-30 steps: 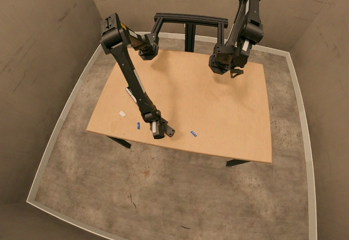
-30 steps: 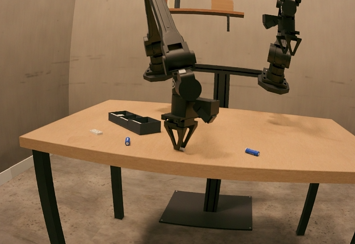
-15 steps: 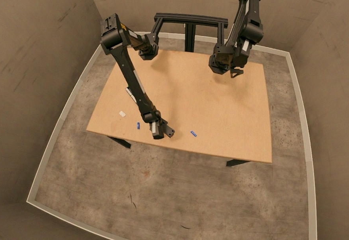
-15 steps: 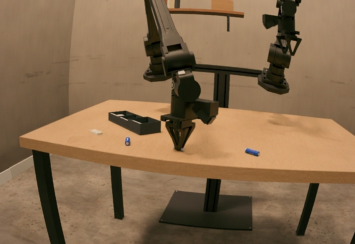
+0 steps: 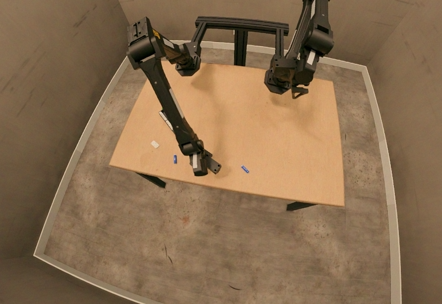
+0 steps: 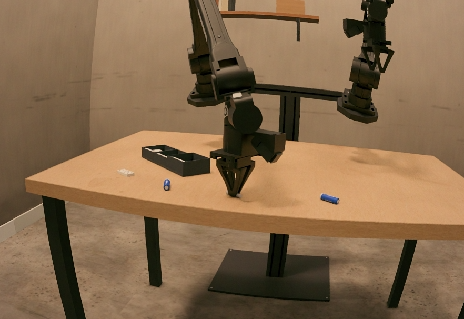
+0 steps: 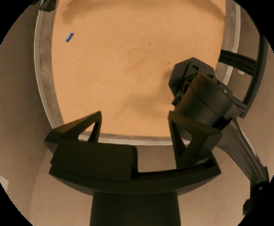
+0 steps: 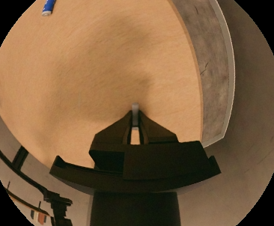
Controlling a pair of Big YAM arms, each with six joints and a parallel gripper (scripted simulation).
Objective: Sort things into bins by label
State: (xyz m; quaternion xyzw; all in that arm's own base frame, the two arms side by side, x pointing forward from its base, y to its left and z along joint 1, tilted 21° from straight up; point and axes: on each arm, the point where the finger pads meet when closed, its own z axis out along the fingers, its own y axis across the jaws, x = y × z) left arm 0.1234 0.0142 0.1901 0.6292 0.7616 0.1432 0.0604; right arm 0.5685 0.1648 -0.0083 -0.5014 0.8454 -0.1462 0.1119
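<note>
Right now my right hand is 1 cm to the left of the white bolt. The rest, counted from my right hand: eraser: 25 cm behind, 31 cm to the right; black bin tray: 20 cm behind, 24 cm to the right, 1 cm above; flat white block: 4 cm behind, 31 cm to the right.
</note>
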